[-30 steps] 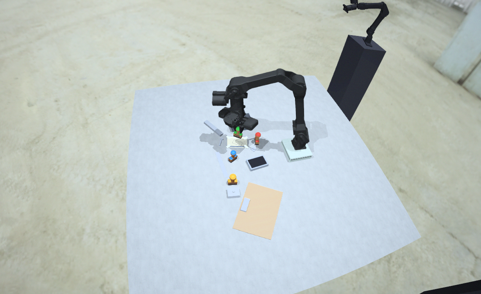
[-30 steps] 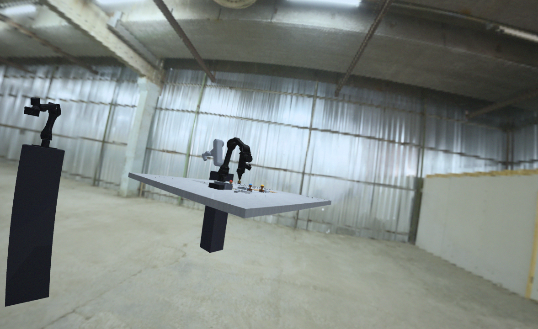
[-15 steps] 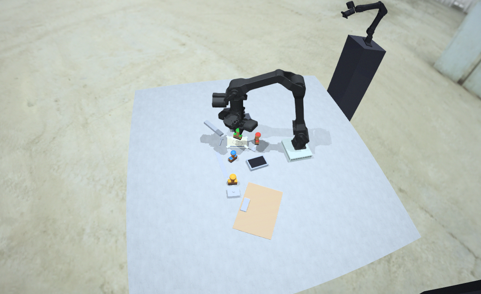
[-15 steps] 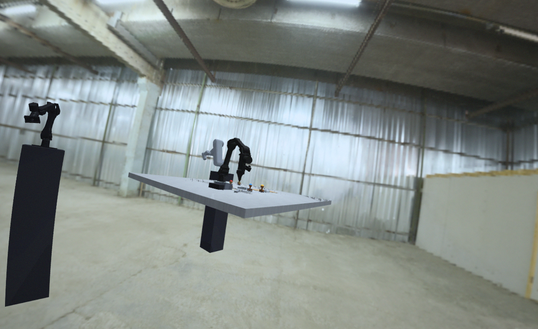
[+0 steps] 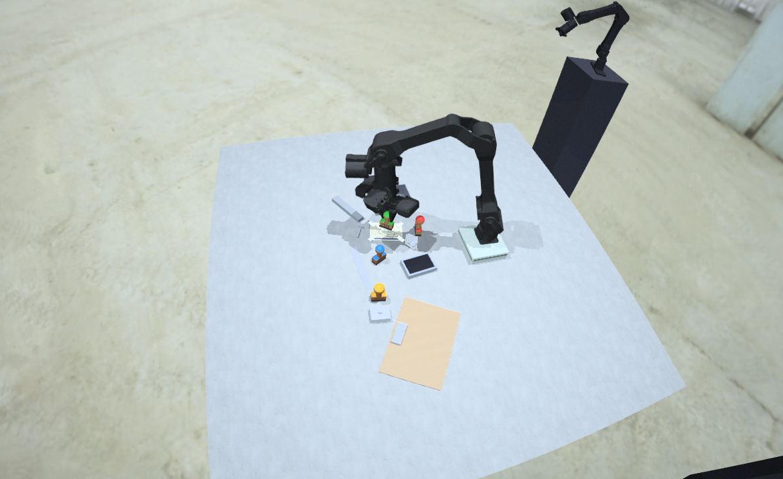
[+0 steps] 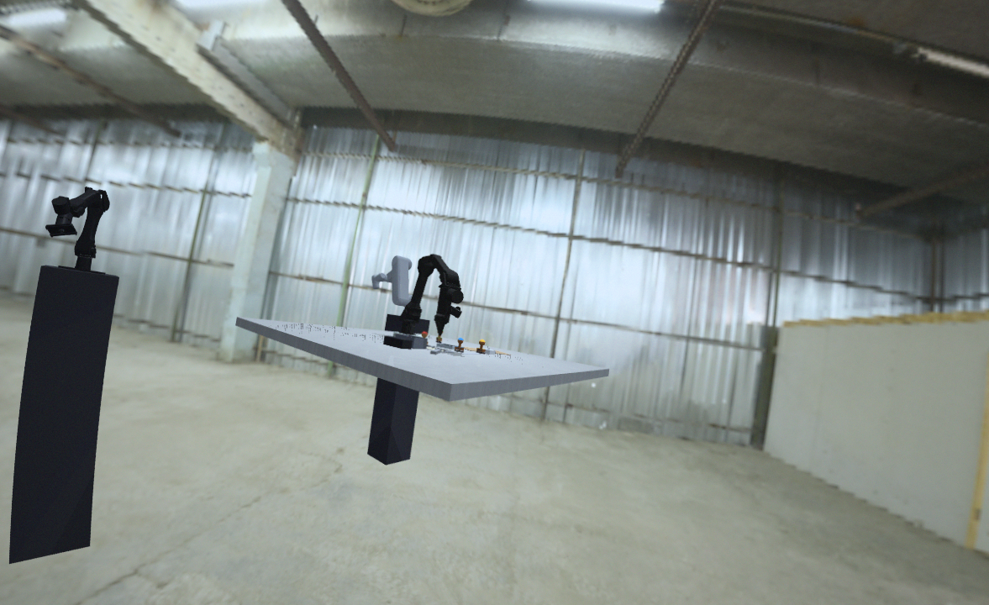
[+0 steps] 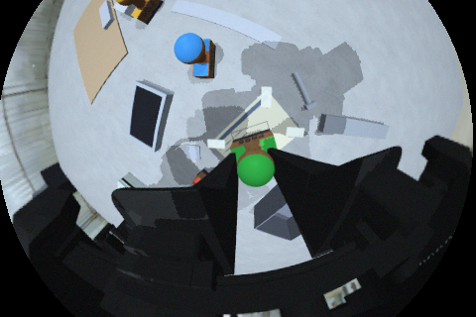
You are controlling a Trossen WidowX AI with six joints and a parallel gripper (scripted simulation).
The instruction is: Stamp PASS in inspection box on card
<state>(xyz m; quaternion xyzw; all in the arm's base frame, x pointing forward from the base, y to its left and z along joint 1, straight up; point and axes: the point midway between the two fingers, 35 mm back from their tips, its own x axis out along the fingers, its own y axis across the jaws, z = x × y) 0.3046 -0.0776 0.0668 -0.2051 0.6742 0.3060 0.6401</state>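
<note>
My gripper tip is now 1 cm to the left of the paper card and 7 cm above it. From my gripper tip the other things lie so: blue-knobbed stamp (4 cm ahead, 10 cm to the left, 5 cm below); then red-knobbed stamp (10 cm behind, 4 cm below); then green-knobbed stamp (1 cm below).
</note>
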